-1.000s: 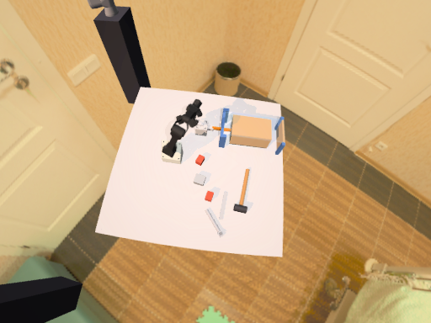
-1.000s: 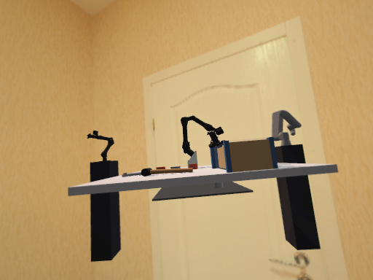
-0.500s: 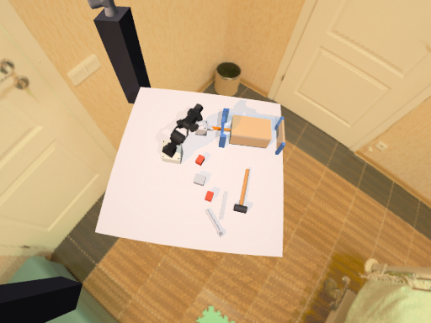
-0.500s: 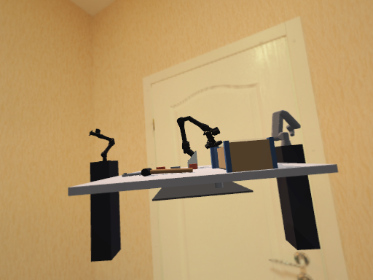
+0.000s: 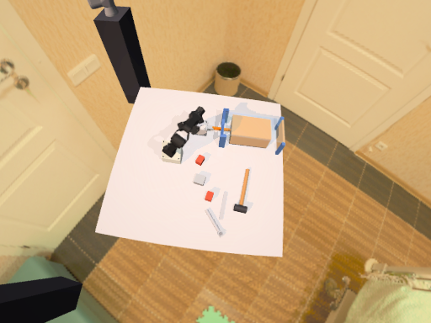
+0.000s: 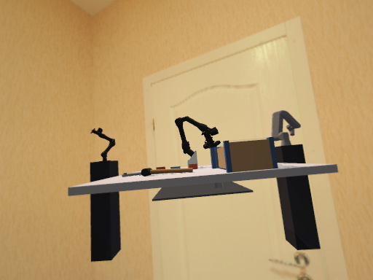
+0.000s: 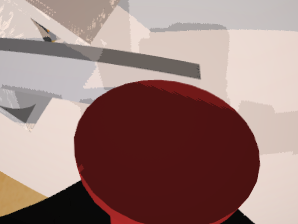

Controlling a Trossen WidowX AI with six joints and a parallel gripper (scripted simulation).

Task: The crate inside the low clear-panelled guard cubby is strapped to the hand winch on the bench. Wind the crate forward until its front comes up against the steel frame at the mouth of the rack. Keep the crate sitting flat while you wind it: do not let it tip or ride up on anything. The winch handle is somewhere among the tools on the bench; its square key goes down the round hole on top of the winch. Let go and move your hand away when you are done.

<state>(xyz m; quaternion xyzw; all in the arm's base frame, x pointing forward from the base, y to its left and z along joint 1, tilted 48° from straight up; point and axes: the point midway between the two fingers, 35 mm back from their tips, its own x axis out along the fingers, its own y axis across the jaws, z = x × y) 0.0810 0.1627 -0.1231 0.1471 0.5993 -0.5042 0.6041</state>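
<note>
Now: gripper tip 25 cm short of the blue frame, 6 cm to the right of it and 3 cm above it. Round my gripper tip: red knob (1 cm ahead, 1 cm to the right); then winch handle (4 cm ahead, 1 cm to the left, 3 cm below); then white winch (7 cm ahead, 4 cm to the left, 10 cm below).
</note>
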